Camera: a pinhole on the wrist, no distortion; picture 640 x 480 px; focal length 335.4 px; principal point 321.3 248.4 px. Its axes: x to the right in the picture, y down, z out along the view. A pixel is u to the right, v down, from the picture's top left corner.
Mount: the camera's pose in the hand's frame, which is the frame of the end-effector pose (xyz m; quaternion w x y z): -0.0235 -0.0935 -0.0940 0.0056 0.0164 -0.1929 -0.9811
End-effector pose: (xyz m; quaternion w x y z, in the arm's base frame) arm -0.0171 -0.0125 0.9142 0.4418 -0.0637 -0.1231 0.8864
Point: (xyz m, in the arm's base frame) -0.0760 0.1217 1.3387
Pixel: 182.3 434.9
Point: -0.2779 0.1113 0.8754
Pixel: outside the picture
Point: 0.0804 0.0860 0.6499
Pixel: behind the camera
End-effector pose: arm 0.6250 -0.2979 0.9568 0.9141 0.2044 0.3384 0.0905
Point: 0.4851 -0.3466 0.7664
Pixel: behind the camera
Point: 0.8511 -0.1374 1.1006
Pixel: 166.6 103.9
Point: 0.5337 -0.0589 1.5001
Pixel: 493.3 4.4
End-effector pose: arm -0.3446 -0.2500 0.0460 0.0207 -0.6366 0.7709 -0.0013
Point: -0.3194 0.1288 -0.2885
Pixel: 552.7 266.5
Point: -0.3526 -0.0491 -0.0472
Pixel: 549.3 163.9
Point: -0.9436 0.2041 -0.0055
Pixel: outside the picture
